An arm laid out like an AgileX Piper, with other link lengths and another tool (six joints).
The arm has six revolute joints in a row. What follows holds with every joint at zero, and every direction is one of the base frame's. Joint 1 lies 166.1 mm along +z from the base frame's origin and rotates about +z. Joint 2 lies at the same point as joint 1 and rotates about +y. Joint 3 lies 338.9 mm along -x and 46.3 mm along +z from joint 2 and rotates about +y. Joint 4 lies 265.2 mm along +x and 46.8 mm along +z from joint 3 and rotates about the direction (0.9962, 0, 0.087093). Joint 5 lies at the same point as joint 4 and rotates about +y. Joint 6 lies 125.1 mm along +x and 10.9 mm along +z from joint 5 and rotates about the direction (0.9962, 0, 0.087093). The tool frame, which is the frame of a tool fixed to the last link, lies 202.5 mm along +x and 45 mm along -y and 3.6 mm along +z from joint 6; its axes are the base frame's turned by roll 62.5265, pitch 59.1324 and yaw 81.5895 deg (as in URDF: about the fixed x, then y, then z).
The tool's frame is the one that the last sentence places.
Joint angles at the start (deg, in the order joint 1, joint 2, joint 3, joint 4, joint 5, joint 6):
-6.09, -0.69, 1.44, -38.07, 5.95, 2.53
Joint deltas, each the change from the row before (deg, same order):
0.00, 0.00, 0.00, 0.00, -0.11, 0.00
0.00, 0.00, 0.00, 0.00, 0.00, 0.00
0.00, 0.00, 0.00, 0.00, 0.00, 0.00
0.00, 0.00, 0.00, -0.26, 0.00, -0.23
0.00, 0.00, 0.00, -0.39, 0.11, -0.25
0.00, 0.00, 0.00, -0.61, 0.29, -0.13
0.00, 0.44, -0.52, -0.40, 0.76, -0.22
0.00, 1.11, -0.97, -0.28, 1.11, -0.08
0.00, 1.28, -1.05, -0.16, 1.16, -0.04
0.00, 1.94, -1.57, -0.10, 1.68, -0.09
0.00, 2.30, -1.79, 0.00, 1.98, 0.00
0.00, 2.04, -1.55, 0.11, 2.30, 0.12
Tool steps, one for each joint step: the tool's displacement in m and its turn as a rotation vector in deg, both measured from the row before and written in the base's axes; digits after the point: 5 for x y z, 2 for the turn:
0.00010, 0.00038, 0.00050, -0.01, -0.09, 0.07
0.00000, 0.00000, 0.00000, 0.00, 0.00, 0.00
0.00000, 0.00000, 0.00000, 0.00, 0.00, 0.00
-0.00002, 0.00001, 0.00048, -0.48, 0.07, -0.02
-0.00013, -0.00038, 0.00015, -0.62, 0.17, -0.10
-0.00033, -0.00109, -0.00049, -0.70, 0.31, -0.23
-0.00052, -0.00272, 0.00072, -0.52, 0.58, -0.51
-0.00017, -0.00407, 0.00066, -0.20, 1.03, -0.73
-0.00001, -0.00426, 0.00036, -0.03, 1.13, -0.75
0.00012, -0.00612, 0.00051, 0.06, 1.67, -1.08
0.00017, -0.00715, -0.00035, 0.29, 2.00, -1.28
-0.00092, -0.00804, -0.00330, 0.54, 2.18, -1.49

